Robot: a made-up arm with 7 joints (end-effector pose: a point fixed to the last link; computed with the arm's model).
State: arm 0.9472 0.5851 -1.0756 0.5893 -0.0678 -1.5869 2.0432
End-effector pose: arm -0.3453 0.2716 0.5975 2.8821 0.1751 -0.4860
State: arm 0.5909 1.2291 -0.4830 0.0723 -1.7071 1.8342 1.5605
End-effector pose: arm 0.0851 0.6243 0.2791 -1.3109 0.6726 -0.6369
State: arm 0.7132 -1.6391 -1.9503 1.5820 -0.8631 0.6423 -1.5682
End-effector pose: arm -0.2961 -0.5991 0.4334 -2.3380 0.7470 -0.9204
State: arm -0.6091 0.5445 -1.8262 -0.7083 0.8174 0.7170 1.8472
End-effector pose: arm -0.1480 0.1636 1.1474 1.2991 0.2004 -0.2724
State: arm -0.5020 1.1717 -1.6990 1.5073 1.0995 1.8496 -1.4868
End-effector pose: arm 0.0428 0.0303 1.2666 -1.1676 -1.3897 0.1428
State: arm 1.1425 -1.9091 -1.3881 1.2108 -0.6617 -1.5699 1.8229
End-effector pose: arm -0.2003 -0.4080 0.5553 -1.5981 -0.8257 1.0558
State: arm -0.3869 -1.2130 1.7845 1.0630 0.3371 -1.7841 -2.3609
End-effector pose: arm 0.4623 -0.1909 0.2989 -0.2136 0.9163 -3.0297
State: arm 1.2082 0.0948 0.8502 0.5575 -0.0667 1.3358 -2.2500
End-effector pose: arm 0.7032 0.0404 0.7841 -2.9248 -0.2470 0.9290
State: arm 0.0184 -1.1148 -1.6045 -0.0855 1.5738 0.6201 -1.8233
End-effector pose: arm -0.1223 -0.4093 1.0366 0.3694 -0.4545 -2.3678
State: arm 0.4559 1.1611 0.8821 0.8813 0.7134 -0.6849 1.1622
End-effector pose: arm 0.7618 0.2200 0.8041 -1.3188 1.0867 -2.1382
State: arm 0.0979 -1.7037 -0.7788 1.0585 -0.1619 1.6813 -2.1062
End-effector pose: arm 0.1451 -0.7732 0.4453 0.1065 0.5625 -2.3346
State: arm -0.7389 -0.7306 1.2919 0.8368 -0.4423 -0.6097 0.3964
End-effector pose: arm 0.6713 -0.4427 0.5211 2.4589 -0.3775 0.5633
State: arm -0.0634 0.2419 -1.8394 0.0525 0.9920 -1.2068 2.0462
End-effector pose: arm -0.3869 0.3035 0.7623 -1.2582 0.6169 -0.4495
